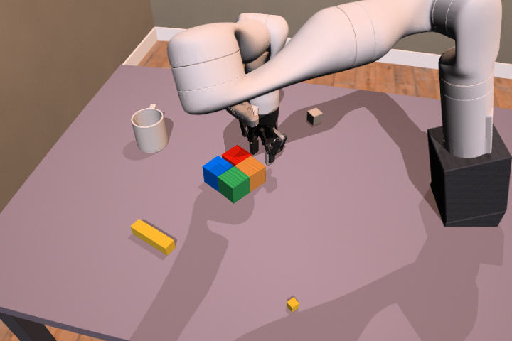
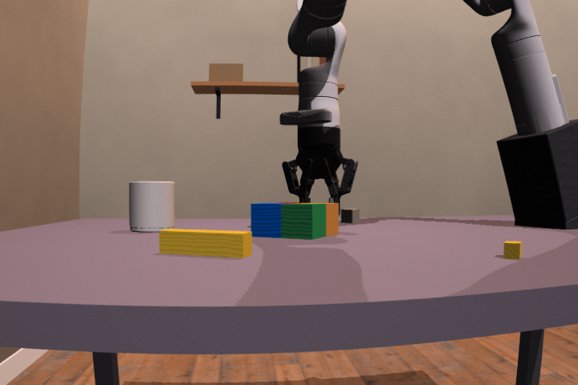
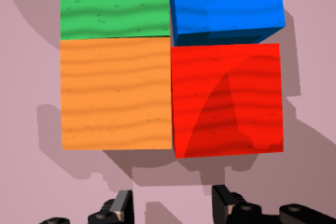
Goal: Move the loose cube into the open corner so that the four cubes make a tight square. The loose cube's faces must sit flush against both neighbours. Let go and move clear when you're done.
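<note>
My hand is 50 mm short of the red cube, 40 mm to the right of it and 10 mm above it. Also, from my hand: orange cube (70 mm to the left, 10 mm below); then blue cube (70 mm ahead, 90 mm to the left, 10 mm below); then green cube (20 mm ahead, 110 mm to the left, 10 mm below).
</note>
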